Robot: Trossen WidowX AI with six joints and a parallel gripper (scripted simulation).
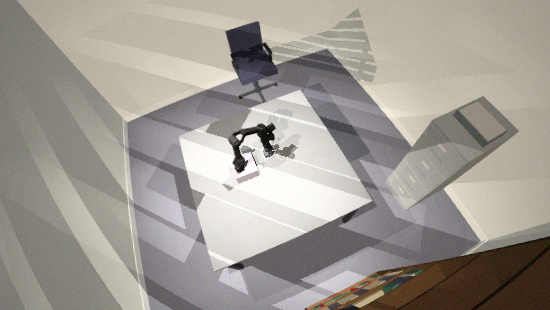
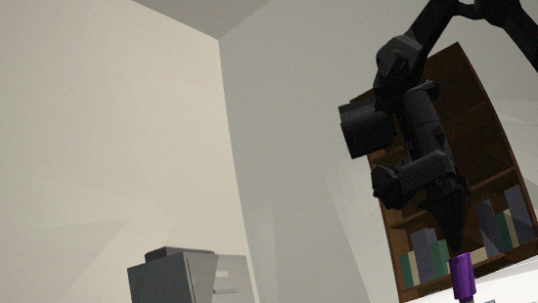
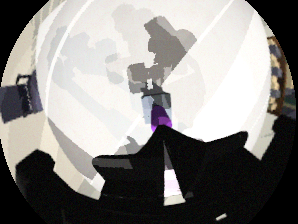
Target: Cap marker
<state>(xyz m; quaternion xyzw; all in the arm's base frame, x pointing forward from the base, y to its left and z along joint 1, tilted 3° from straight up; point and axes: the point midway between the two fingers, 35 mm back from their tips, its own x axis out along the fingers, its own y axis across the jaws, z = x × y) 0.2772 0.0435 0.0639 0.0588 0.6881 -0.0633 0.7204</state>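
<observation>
Now: gripper tip 30 mm above the marker cap.
</observation>
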